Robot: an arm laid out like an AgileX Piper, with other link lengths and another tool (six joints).
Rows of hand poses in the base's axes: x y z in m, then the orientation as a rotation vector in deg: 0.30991, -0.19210, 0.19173, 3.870, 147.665, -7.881; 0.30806, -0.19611, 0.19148, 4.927, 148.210, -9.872; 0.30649, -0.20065, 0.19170, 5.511, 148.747, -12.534; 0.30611, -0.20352, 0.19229, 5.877, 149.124, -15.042; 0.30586, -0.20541, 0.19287, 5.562, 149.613, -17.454; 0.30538, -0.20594, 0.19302, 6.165, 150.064, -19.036; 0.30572, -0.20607, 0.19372, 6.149, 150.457, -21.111; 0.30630, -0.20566, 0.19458, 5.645, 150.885, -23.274; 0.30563, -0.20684, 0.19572, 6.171, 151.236, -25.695; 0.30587, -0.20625, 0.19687, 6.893, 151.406, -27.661; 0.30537, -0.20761, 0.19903, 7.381, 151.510, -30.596; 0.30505, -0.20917, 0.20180, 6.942, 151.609, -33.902; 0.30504, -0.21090, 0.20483, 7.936, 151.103, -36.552; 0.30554, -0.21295, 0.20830, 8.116, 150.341, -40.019; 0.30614, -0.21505, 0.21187, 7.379, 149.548, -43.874; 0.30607, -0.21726, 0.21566, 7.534, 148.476, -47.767
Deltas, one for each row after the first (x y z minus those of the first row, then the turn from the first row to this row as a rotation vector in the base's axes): -0.00185, -0.00401, -0.00025, -1.166, 0.660, -1.180; -0.00342, -0.00855, -0.00003, -2.897, 1.397, -2.158; -0.00380, -0.01142, 0.00056, -4.564, 2.000, -2.943; -0.00405, -0.01331, 0.00114, -6.285, 2.742, -3.225; -0.00453, -0.01384, 0.00129, -7.229, 3.368, -3.982; -0.00419, -0.01397, 0.00199, -8.643, 4.016, -4.402; -0.00361, -0.01356, 0.00285, -10.206, 4.737, -4.497; -0.00428, -0.01474, 0.00399, -11.735, 5.437, -5.366; -0.00404, -0.01415, 0.00514, -12.922, 5.915, -6.275; -0.00454, -0.01551, 0.00730, -14.821, 6.520, -7.218; -0.00486, -0.01707, 0.01007, -17.150, 7.237, -7.590; -0.00487, -0.01880, 0.01310, -18.813, 7.280, -8.829; -0.00437, -0.02085, 0.01657, -21.229, 7.294, -9.675; -0.00377, -0.02295, 0.02014, -24.097, 7.438, -9.966; -0.00384, -0.02516, 0.02393, -26.850, 7.406, -10.895
